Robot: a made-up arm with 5 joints. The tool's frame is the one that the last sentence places.
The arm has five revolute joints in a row. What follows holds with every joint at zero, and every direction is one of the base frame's. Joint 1 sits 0.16 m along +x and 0.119 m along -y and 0.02 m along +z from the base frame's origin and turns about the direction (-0.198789, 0.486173, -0.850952), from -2.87 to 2.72 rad. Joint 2 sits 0.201 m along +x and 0.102 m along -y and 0.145 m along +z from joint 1 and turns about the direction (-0.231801, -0.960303, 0.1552), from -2.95 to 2.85 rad. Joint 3 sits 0.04 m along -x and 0.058 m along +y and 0.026 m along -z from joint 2 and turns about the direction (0.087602, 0.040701, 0.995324), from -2.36 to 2.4 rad. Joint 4 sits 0.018 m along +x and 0.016 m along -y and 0.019 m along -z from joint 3 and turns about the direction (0.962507, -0.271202, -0.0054), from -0.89 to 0.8 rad. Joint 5 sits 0.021 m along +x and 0.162 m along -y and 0.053 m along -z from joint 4 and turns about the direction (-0.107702, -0.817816, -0.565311), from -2.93 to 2.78 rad. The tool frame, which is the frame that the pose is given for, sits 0.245 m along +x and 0.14 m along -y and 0.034 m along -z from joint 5; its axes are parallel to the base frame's.
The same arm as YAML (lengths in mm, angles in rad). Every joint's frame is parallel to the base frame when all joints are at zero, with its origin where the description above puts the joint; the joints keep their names.
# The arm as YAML. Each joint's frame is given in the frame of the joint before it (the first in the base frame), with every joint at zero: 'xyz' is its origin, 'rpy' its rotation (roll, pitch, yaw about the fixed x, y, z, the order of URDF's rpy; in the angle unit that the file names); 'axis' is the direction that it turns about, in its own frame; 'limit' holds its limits. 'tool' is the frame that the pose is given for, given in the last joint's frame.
units:
  length: mm
  angle: rad
joints:
  - name: joint 1
    type: revolute
    origin:
      xyz: [160.0, -119.0, 20.0]
      rpy: [0.0, 0.0, 0.0]
    axis: [-0.198789, 0.486173, -0.850952]
    limit:
      lower: -2.87
      upper: 2.72
  - name: joint 2
    type: revolute
    origin:
      xyz: [201.0, -102.0, 145.0]
      rpy: [0.0, 0.0, 0.0]
    axis: [-0.231801, -0.960303, 0.1552]
    limit:
      lower: -2.95
      upper: 2.85
  - name: joint 3
    type: revolute
    origin:
      xyz: [-40.0, 58.0, -26.0]
      rpy: [0.0, 0.0, 0.0]
    axis: [0.087602, 0.040701, 0.995324]
    limit:
      lower: -2.36
      upper: 2.4
  - name: joint 4
    type: revolute
    origin:
      xyz: [18.0, -16.0, -19.0]
      rpy: [0.0, 0.0, 0.0]
    axis: [0.962507, -0.271202, -0.0054]
    limit:
      lower: -0.89
      upper: 0.8
  - name: joint 5
    type: revolute
    origin:
      xyz: [21.0, -162.0, -53.0]
      rpy: [0.0, 0.0, 0.0]
    axis: [-0.107702, -0.817816, -0.565311]
    limit:
      lower: -2.93
      upper: 2.78
tool:
  origin:
    xyz: [245.0, -140.0, -34.0]
    rpy: [0.0, 0.0, 0.0]

